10 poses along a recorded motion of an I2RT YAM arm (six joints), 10 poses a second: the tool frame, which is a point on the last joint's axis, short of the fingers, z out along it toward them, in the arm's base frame.
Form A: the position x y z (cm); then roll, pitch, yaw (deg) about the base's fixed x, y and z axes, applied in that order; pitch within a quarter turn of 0, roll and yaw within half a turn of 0.
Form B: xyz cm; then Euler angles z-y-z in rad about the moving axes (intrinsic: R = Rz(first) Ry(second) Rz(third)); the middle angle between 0 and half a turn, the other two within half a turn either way. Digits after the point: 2 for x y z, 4 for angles.
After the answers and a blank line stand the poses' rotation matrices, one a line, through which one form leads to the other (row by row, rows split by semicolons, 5 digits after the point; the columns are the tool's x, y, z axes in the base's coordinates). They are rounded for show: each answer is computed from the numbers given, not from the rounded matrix.
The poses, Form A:
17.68 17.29 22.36 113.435 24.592 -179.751
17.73 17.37 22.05 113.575 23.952 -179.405
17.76 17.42 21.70 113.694 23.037 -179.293
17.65 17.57 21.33 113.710 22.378 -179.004
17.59 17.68 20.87 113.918 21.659 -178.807
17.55 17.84 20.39 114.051 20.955 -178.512
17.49 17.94 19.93 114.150 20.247 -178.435
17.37 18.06 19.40 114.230 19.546 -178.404
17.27 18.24 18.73 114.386 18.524 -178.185
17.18 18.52 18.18 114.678 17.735 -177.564
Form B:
17.68 17.29 22.36 1.3967 1.9408 1.1081
17.73 17.37 22.05 1.4058 1.9450 1.1195
17.76 17.42 21.70 1.4131 1.9496 1.1360
17.65 17.57 21.33 1.4225 1.9518 1.1482
17.59 17.68 20.87 1.4294 1.9571 1.1610
17.55 17.84 20.39 1.4385 1.9612 1.1737
17.49 17.94 19.93 1.4442 1.9648 1.1866
17.37 18.06 19.40 1.4492 1.9679 1.1995
17.27 18.24 18.73 1.4594 1.9730 1.2183
17.18 18.52 18.18 1.4743 1.9798 1.2324

-0.90929 -0.38355 0.16152; -0.00395 0.39605 0.91822; -0.41615 0.83429 -0.36163
-0.91384 -0.37622 0.15284; -0.00949 0.39606 0.91817; -0.40597 0.83761 -0.36551
-0.92018 -0.36327 0.14594; -0.01136 0.39740 0.91758; -0.39133 0.84268 -0.36981
-0.92455 -0.35552 0.13715; -0.01607 0.39599 0.91812; -0.38072 0.84664 -0.37183
-0.92920 -0.34576 0.13057; -0.01935 0.39832 0.91704; -0.36908 0.84959 -0.37680
-0.93355 -0.33706 0.12199; -0.02425 0.39893 0.91666; -0.35763 0.85279 -0.38059
-0.93786 -0.32684 0.11661; -0.02562 0.40035 0.91600; -0.34607 0.85610 -0.38385
-0.94201 -0.31640 0.11185; -0.02625 0.40174 0.91538; -0.33456 0.85936 -0.38675
-0.94771 -0.30229 0.10226; -0.03003 0.40351 0.91448; -0.31770 0.86360 -0.39149
-0.95161 -0.29429 0.08845; -0.04048 0.40538 0.91325; -0.30461 0.86548 -0.39768

